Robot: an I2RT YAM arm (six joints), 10 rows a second.
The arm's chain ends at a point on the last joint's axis. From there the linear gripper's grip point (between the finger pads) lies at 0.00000 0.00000 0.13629 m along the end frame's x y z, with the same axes.
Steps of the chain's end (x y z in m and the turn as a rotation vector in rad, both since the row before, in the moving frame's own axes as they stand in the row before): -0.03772 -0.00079 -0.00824 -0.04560 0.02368 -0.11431; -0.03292 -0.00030 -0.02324 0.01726 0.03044 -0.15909; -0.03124 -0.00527 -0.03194 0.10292 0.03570 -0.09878; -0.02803 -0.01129 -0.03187 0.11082 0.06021 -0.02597; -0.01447 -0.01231 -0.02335 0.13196 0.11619 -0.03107
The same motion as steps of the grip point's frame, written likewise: -0.03415 0.00522 -0.00842 -0.04560 0.02368 -0.11431; -0.02898 -0.00297 -0.02332 0.01726 0.03044 -0.15909; -0.02708 -0.01949 -0.03275 0.10292 0.03570 -0.09878; -0.02004 -0.02646 -0.03295 0.11082 0.06021 -0.02597; 0.00100 -0.03044 -0.02545 0.13196 0.11619 -0.03107
